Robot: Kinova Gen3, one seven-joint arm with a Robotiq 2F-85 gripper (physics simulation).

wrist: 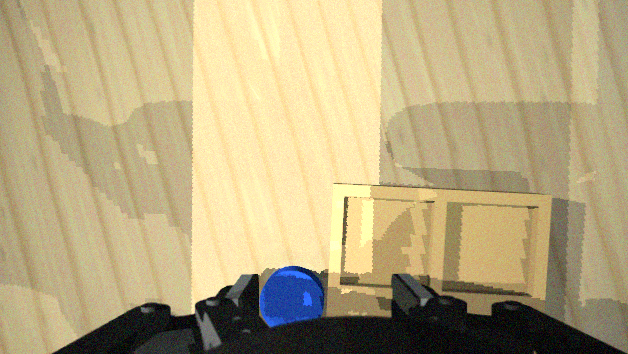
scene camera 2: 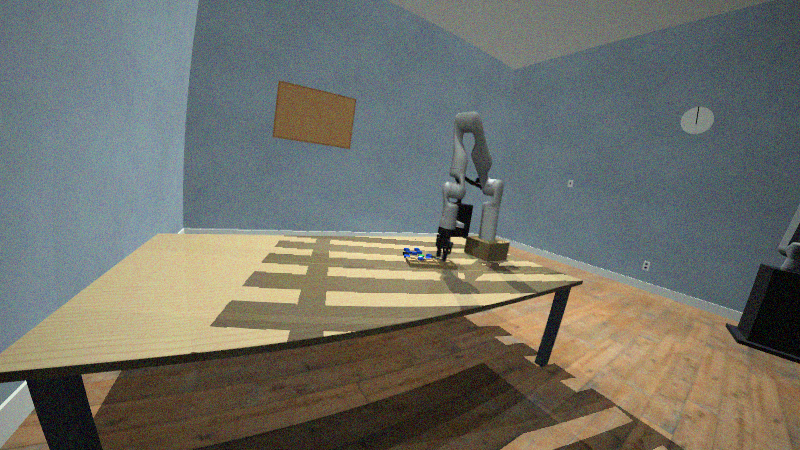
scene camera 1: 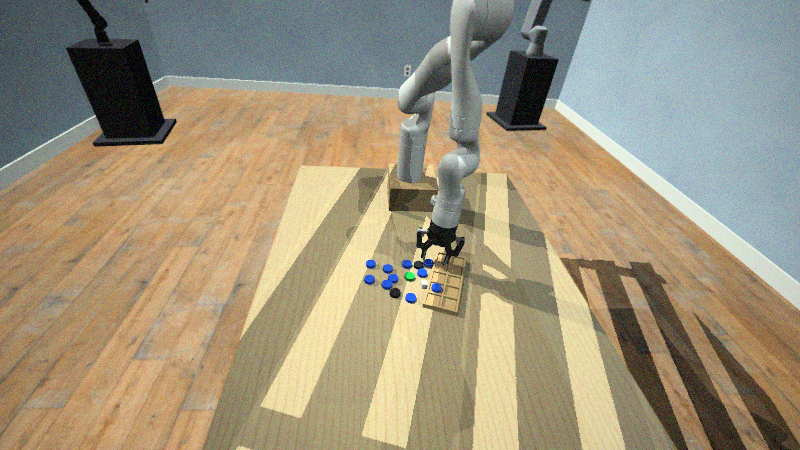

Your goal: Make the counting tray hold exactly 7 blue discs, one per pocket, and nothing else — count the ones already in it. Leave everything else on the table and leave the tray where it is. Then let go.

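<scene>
The wooden counting tray (scene camera 1: 441, 308) (scene camera 2: 429, 265) (wrist: 450, 193) has two columns of pockets. One blue disc (scene camera 1: 436, 287) is at a left-column pocket; the two back pockets are empty in the wrist view. Another blue disc (scene camera 1: 428, 262) (wrist: 292, 296) lies on the table just left of the tray's back end. Several more blue discs, among them one disc (scene camera 1: 422, 273) and another (scene camera 1: 411, 298), lie left of the tray. My gripper (scene camera 1: 435, 258) (scene camera 2: 441, 258) (wrist: 325, 296) is open and low, with one finger left of the near blue disc and the other over the tray. The fingers partly hide the tray's back end.
A black disc (scene camera 1: 418, 264), another black disc (scene camera 1: 394, 292), a green disc (scene camera 1: 410, 276) and a small white block (scene camera 1: 424, 284) lie among the blue discs. The arm's wooden base block (scene camera 1: 411, 199) (scene camera 2: 486, 249) stands behind. Striped shadows cross the table (scene camera 1: 386, 386) (scene camera 2: 139, 302).
</scene>
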